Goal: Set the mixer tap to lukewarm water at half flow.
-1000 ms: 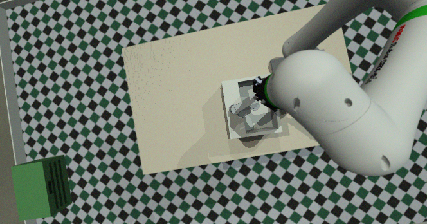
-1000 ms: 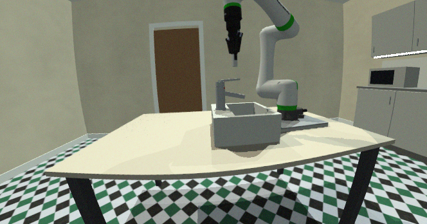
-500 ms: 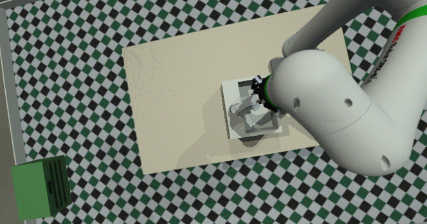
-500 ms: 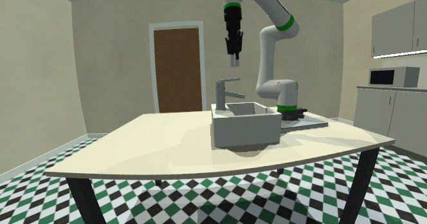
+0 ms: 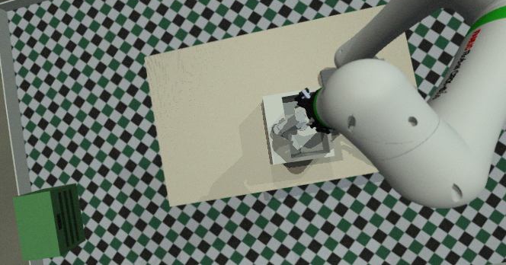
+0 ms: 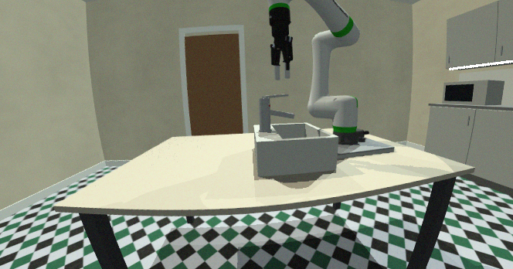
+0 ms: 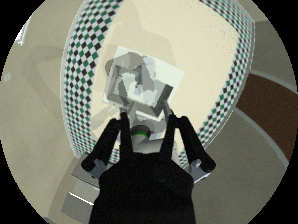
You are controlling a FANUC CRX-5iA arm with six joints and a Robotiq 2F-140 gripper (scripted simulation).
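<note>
My hand is 4 cm short of the lever, 1 cm to the right of it and 10 cm above it. Round my hand: grey mixer tap: 6 cm ahead, 2 cm to the left, 15 cm below; then sink basin: 3 cm behind, 5 cm to the left, 34 cm below.
</note>
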